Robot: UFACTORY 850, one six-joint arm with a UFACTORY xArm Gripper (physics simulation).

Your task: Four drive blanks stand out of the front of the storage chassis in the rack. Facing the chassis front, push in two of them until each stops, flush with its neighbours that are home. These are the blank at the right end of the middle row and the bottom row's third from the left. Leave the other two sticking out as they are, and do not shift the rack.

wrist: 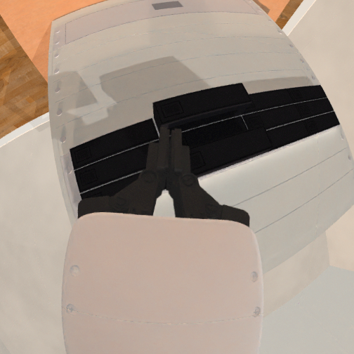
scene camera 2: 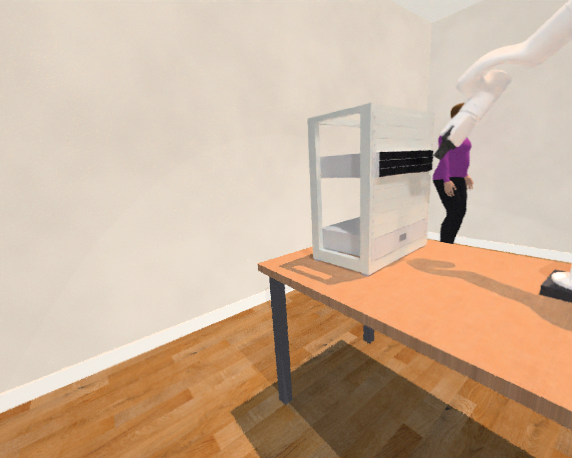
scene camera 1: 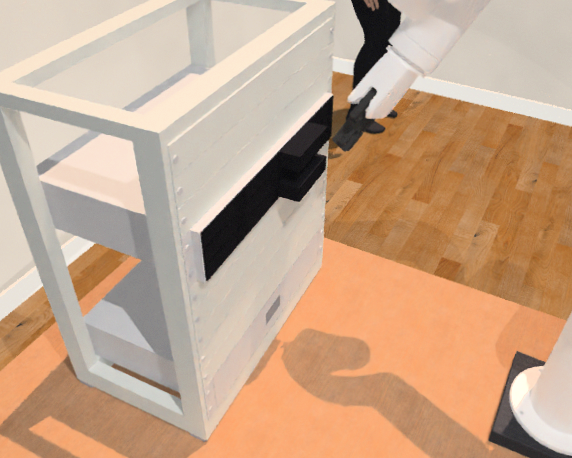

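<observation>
The storage chassis has a black front. In the wrist view it appears upside down, its right end at image left. The bottom row's third blank stands well out. The top row's third blank also stands out. The middle row's right-end blank looks level with the bottom-row blank beside it. I cannot pick out another protruding blank. My gripper is shut and empty, in front of the chassis's right part. In the wrist view its tips overlap the bottom third blank's near corner; contact cannot be told.
The pale rack stands upright on the orange table. A grey unit sits low in the rack. Blank pale panels lie above and below the black front. A person stands behind.
</observation>
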